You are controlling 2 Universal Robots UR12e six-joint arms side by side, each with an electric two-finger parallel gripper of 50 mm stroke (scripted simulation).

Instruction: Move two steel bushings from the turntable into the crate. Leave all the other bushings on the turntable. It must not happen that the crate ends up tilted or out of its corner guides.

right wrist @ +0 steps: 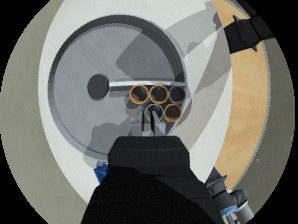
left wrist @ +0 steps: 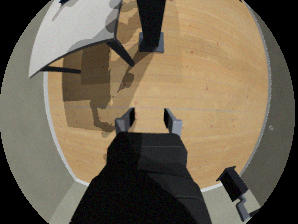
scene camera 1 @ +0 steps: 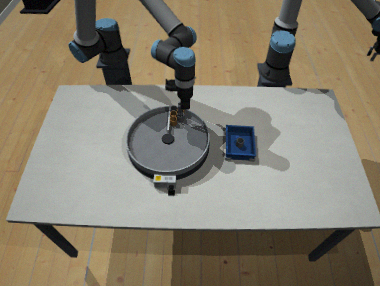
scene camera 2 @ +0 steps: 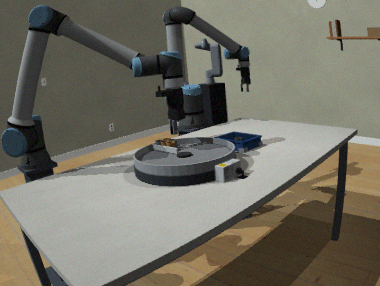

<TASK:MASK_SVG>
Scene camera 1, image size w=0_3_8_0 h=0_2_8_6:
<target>blue crate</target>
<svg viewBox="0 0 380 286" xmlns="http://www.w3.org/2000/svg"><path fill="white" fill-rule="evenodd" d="M226 125L226 158L231 158L232 160L254 159L256 157L254 126ZM238 138L244 139L244 145L241 148L236 146Z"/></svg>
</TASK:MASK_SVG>
